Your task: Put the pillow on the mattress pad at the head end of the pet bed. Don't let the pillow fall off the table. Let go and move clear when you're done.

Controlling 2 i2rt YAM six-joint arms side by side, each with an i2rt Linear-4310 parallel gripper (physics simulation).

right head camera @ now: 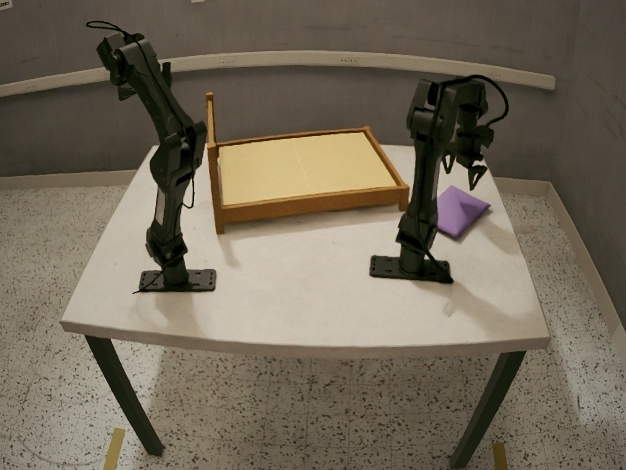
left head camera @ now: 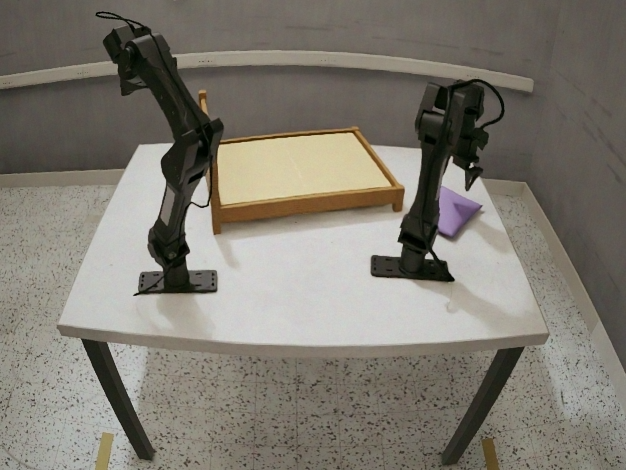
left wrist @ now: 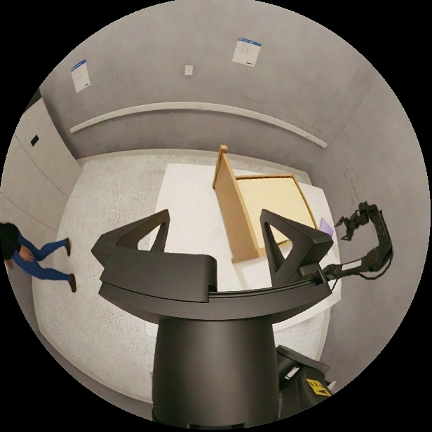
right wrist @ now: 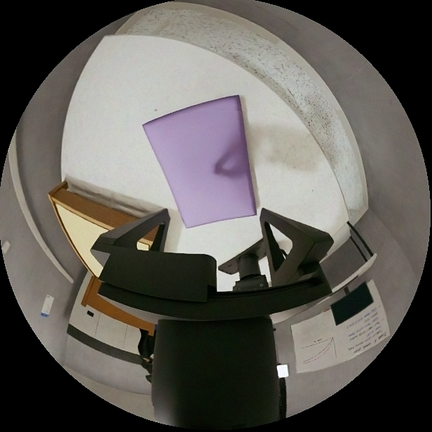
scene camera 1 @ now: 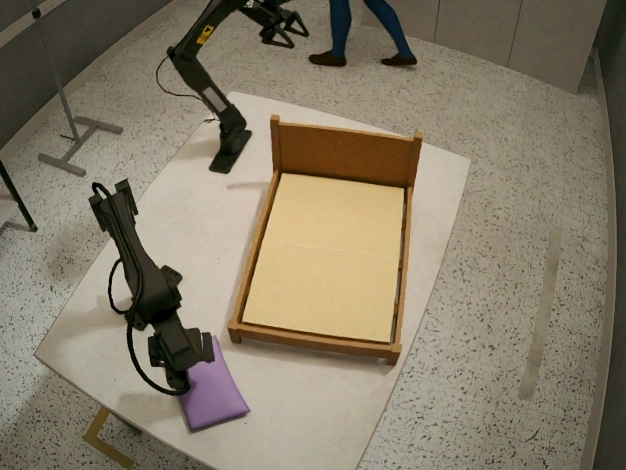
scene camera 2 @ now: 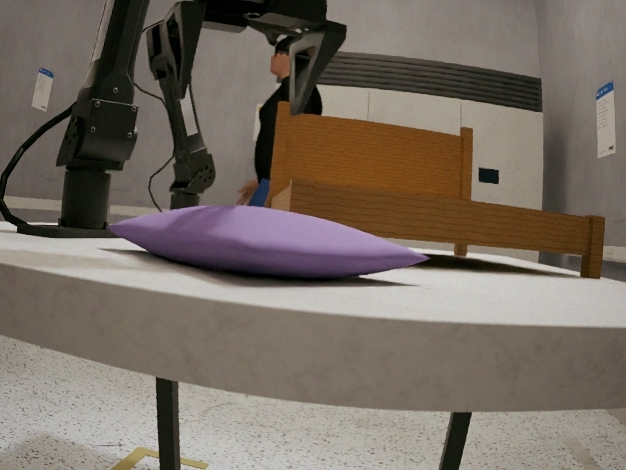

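Note:
The purple pillow (left head camera: 457, 209) (right head camera: 457, 209) (scene camera 1: 217, 399) (scene camera 2: 262, 242) (right wrist: 195, 165) lies flat on the table near its right edge in the head views. The cream mattress pad (left head camera: 293, 166) (right head camera: 303, 166) (scene camera 1: 328, 252) lies bare in the wooden pet bed, whose headboard (right head camera: 211, 123) (scene camera 1: 343, 154) (scene camera 2: 369, 146) marks the head end, at the left in the head views. My right gripper (right head camera: 460, 180) (scene camera 2: 238, 104) (right wrist: 214, 212) is open and empty, pointing down above the pillow. My left gripper (scene camera 1: 300, 40) (left wrist: 214, 213) is open and empty, high up on the headboard side, away from the pillow.
The bed's low foot rail (scene camera 1: 313, 341) faces the pillow's side of the table (left head camera: 303, 303). The table's edge (scene camera 2: 303, 344) runs close beside the pillow. A person (scene camera 1: 341, 30) (left wrist: 42, 260) stands on the floor beyond the headboard end.

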